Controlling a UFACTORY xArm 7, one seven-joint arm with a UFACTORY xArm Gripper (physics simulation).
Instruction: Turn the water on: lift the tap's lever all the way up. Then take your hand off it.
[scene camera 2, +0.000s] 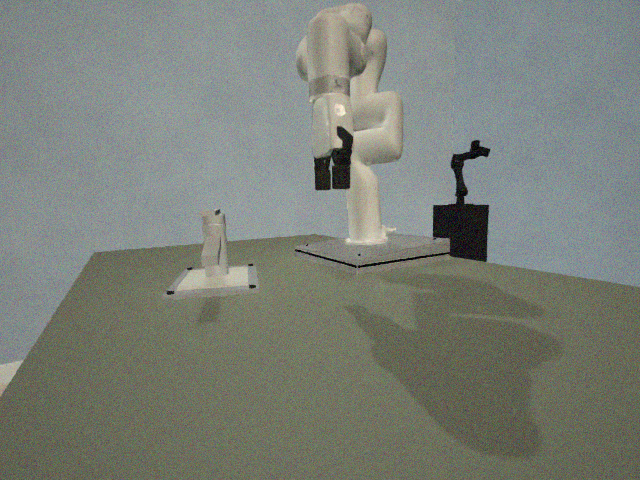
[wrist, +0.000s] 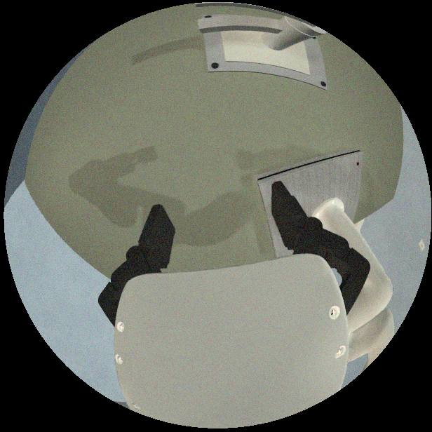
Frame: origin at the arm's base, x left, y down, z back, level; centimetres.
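Where they show: gripper, fingertip midpoint: (scene camera 2: 331, 189); arm's base, link origin: (scene camera 2: 366, 241).
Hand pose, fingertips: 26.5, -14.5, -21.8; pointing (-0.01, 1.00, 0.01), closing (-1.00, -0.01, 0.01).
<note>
Each offset is from my fingertips to the top centre of the thing, as dx, dy, dz. "spot": to the spot under its first point. Level surfaces: height alone.
The tap @(spot: -7.4, +10.4, -21.1) (scene camera 2: 216, 246) (wrist: 290, 37) is a pale upright post on a white and grey base plate @(spot: -8.6, +17.6, -16.8) (scene camera 2: 240, 279) (wrist: 240, 52). In the scene view it stands at the left, with a pale arm sloping down close along the post and a small dark mark at the top. Whether this arm is the lever or the spout is hard to tell. In the wrist view the tap's top is cut off at the upper edge. My gripper (scene camera 2: 331, 179) (wrist: 218, 206) is open and empty. It hangs well above the table, apart from the tap, to its right in the scene view.
My arm's grey mounting plate (scene camera 2: 330, 252) (wrist: 320, 180) lies behind the gripper in the scene view. A black box (scene camera 2: 467, 232) with a small dark arm (scene camera 2: 459, 178) on it stands at the back right. The green table @(dy +19.0) (scene camera 2: 232, 392) (wrist: 175, 110) carries the arm's shadow.
</note>
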